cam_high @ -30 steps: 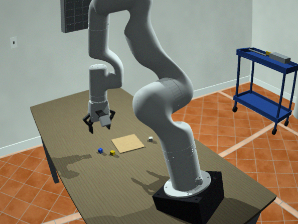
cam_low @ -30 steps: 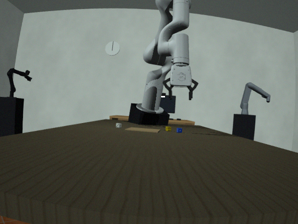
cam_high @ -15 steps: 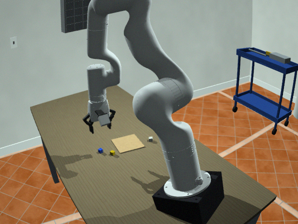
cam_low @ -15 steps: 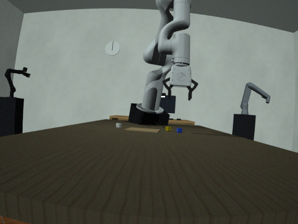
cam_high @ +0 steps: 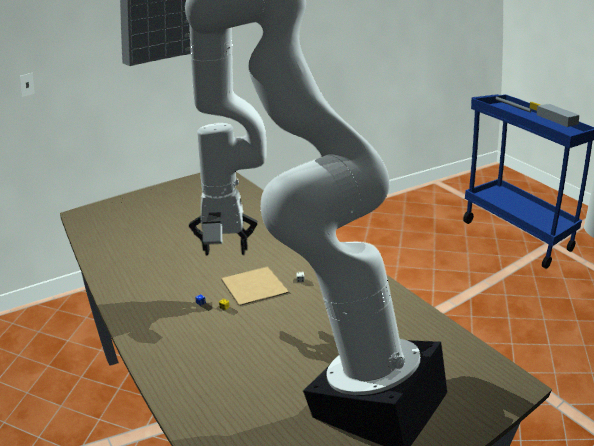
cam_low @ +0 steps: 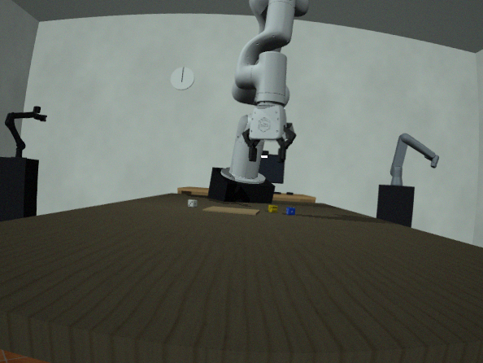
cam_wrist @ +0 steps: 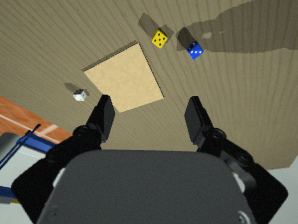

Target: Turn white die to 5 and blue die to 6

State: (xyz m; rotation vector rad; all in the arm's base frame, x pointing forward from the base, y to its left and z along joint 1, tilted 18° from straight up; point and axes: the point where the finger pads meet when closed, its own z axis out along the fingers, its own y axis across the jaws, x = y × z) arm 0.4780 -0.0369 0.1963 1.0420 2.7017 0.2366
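The white die lies 200 mm to the right of my hand, 140 mm below it and 50 mm behind it. Also, from my hand: tan mat (150 mm below, 90 mm to the right, 10 mm ahead); then yellow die (140 mm below, 30 mm to the left, 20 mm behind); then blue die (140 mm below, 70 mm to the left, 40 mm ahead).
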